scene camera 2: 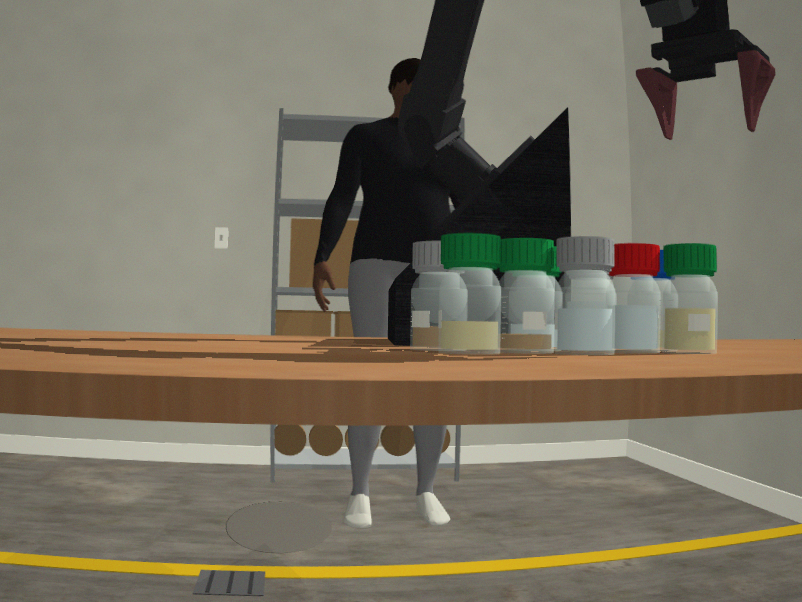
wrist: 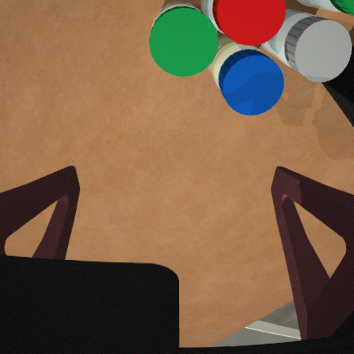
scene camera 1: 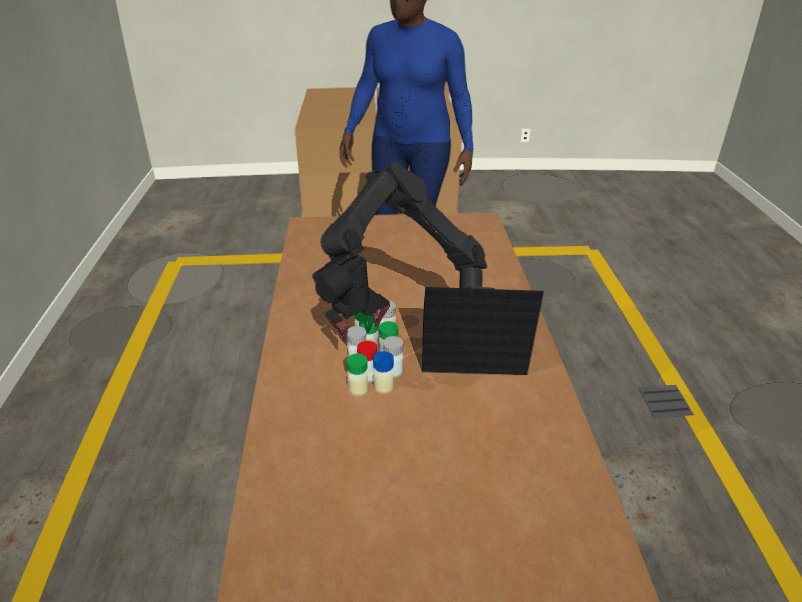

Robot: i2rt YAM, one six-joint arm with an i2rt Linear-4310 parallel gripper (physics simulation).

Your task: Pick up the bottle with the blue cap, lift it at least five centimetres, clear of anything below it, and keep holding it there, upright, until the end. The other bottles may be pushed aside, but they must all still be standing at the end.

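Frame: origin at the arm's base, x left, y back, z up, level; metres.
Where they show: gripper, fingertip midpoint: [scene camera 2: 708, 134] [wrist: 175, 177] [scene camera 1: 360, 333]; arm's base at its link origin: [scene camera 2: 484, 191] [scene camera 1: 470, 297].
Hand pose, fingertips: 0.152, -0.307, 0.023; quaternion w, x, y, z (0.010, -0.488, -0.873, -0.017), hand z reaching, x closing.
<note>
Each offset is from my fingertips to the top centre of the thing, as dx, dy, dz.
The bottle with the blue cap {-0.040, +0.058, -0.121} [scene camera 1: 382, 372] [wrist: 251, 85] stands upright at the front of the bottle group, beside a green-capped bottle {-0.038, -0.012, -0.121} [scene camera 1: 356, 375] [scene camera 2: 690, 301] [wrist: 184, 42]. A red-capped bottle {-0.088, +0.018, -0.121} [scene camera 1: 366, 351] [scene camera 2: 636, 298] [wrist: 250, 17] and a grey-capped bottle [scene camera 1: 392, 356] [wrist: 322, 50] stand close behind it. In scene camera 2 it is mostly hidden; a sliver of its blue cap shows between the red and green caps. My gripper [scene camera 1: 360, 330] [scene camera 2: 711, 134] [wrist: 175, 177] is open and empty, well above the cap tops. In the wrist view the blue cap lies beyond the fingertips, right of centre.
A black upright panel [scene camera 1: 481, 330] [scene camera 2: 540, 187] stands right of the bottles in scene camera 1. Several other green- and grey-capped bottles stand upright, packed behind the red one. The wooden table [scene camera 1: 414, 492] [scene camera 2: 259, 388] carries them. A person [scene camera 1: 414, 84] stands behind the table.
</note>
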